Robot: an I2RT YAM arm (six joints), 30 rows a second.
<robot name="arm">
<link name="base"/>
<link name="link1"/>
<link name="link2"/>
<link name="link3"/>
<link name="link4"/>
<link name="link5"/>
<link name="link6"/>
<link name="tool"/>
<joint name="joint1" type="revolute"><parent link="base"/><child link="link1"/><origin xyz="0 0 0.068"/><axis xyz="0 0 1"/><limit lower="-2.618" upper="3.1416"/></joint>
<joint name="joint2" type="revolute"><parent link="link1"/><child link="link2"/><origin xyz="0.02 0.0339 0.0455"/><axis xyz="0 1 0"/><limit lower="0" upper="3.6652"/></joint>
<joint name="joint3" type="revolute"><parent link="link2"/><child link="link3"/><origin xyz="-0.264 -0.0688 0"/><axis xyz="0 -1 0"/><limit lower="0" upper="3.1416"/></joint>
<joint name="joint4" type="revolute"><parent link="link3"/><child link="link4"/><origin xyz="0.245 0.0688 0.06"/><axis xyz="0 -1 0"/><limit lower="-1.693" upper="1.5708"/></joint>
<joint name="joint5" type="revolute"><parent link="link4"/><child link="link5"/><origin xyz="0.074 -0.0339 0.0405"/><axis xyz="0 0 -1"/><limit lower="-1.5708" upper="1.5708"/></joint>
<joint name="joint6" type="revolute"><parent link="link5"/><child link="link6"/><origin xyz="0.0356 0 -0.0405"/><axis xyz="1 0 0"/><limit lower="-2.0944" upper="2.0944"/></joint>
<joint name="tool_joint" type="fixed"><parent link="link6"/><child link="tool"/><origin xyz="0 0 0" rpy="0 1.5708 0"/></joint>
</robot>
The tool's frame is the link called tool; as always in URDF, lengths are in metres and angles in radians.
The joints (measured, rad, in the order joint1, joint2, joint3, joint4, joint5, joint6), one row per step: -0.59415 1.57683 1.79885 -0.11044 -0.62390 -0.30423; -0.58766 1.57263 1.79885 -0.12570 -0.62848 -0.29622; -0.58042 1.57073 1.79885 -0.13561 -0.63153 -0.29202; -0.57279 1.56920 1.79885 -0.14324 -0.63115 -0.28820; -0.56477 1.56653 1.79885 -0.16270 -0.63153 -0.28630; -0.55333 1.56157 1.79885 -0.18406 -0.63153 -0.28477; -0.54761 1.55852 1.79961 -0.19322 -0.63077 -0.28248; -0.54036 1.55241 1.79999 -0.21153 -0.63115 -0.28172; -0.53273 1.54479 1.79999 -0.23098 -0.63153 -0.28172; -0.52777 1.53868 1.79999 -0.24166 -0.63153 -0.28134; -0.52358 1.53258 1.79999 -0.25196 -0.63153 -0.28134; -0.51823 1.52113 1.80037 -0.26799 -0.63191 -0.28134; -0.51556 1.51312 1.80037 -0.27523 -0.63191 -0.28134; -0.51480 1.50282 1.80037 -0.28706 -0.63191 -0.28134; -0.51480 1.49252 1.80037 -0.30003 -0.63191 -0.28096; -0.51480 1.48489 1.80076 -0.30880 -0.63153 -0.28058; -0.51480 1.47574 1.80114 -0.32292 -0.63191 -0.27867; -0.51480 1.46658 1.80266 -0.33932 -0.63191 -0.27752
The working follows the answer.
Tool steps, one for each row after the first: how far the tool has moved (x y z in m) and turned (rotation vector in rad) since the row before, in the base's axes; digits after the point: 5 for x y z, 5 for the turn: -0.00007 0.00293 -0.00019 0.01373 0.00976 0.01173; 0.00072 0.00264 -0.00040 0.00835 0.00705 0.01060; 0.00087 0.00258 -0.00028 0.00716 0.00531 0.00753; 0.00062 0.00292 -0.00112 0.01091 0.01428 0.00852; 0.00038 0.00442 -0.00058 0.01022 0.01402 0.01152; -0.00011 0.00235 0.00030 0.00511 0.00473 0.00505; -0.00084 0.00342 0.00021 0.00686 0.01019 0.00766; -0.00129 0.00379 0.00043 0.00604 0.01017 0.00801; -0.00126 0.00268 0.00084 0.00269 0.00398 0.00497; -0.00140 0.00243 0.00086 0.00211 0.00363 0.00419; -0.00310 0.00383 0.00203 0.00209 0.00365 0.00573; -0.00233 0.00233 0.00172 -0.00038 -0.00067 0.00267; -0.00340 0.00221 0.00191 0.00075 0.00133 0.00076; -0.00353 0.00199 0.00175 0.00169 0.00237 0.00000; -0.00267 0.00150 0.00148 0.00075 0.00070 -0.00038; -0.00321 0.00183 0.00135 0.00416 0.00422 0.00039; -0.00336 0.00190 0.00144 0.00396 0.00511 0.00000
Tool pose at each row, in the base's axes (x y z in m, rotation vector in rad; rounded; the steps above come from the unrounded poses): 0.30135 -0.17849 0.50143 -0.29694 1.45624 -0.27279; 0.30128 -0.17555 0.50124 -0.29597 1.46503 -0.25207; 0.30200 -0.17291 0.50084 -0.29806 1.47078 -0.23652; 0.30287 -0.17033 0.50056 -0.29859 1.47524 -0.22452; 0.30349 -0.16741 0.49944 -0.29816 1.48860 -0.20781; 0.30387 -0.16300 0.49886 -0.30044 1.50106 -0.18919; 0.30376 -0.16065 0.49916 -0.30074 1.50513 -0.18070; 0.30292 -0.15723 0.49937 -0.30229 1.51420 -0.16811; 0.30163 -0.15344 0.49980 -0.30476 1.52313 -0.15583; 0.30036 -0.15076 0.50064 -0.30685 1.52631 -0.14932; 0.29896 -0.14833 0.50150 -0.30877 1.52925 -0.14391; 0.29586 -0.14450 0.50353 -0.31189 1.53192 -0.13730; 0.29353 -0.14217 0.50525 -0.31415 1.53078 -0.13558; 0.29012 -0.13996 0.50716 -0.31428 1.53199 -0.13421; 0.28660 -0.13796 0.50891 -0.31319 1.53437 -0.13258; 0.28393 -0.13647 0.51039 -0.31238 1.53515 -0.13220; 0.28072 -0.13464 0.51174 -0.30984 1.53935 -0.12811; 0.27736 -0.13274 0.51318 -0.30724 1.54450 -0.12434

